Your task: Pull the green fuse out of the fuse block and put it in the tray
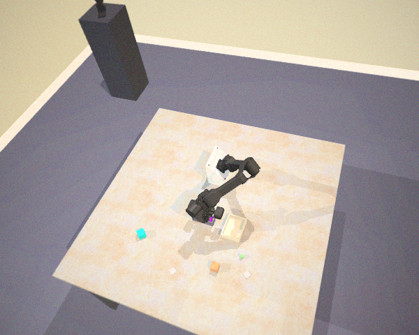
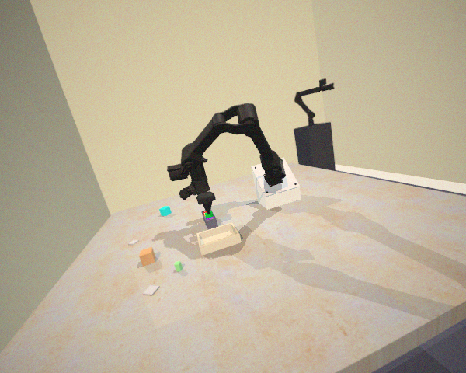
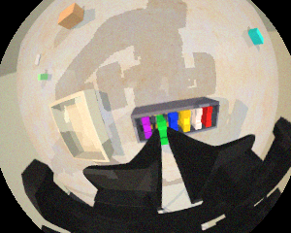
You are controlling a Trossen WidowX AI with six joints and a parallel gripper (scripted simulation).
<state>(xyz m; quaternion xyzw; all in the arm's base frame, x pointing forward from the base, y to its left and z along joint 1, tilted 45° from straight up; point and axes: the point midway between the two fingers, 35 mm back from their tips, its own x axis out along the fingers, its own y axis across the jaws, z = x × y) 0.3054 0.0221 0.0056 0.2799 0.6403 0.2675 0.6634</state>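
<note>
The beige tray is 150 mm to the left of my gripper tip and 50 mm below it. Round my gripper tip: orange cube: 240 mm ahead, 120 mm to the left, 30 mm below; then small green block: 140 mm ahead, 230 mm to the left, 40 mm below; then green fuse: 10 mm below.
</note>
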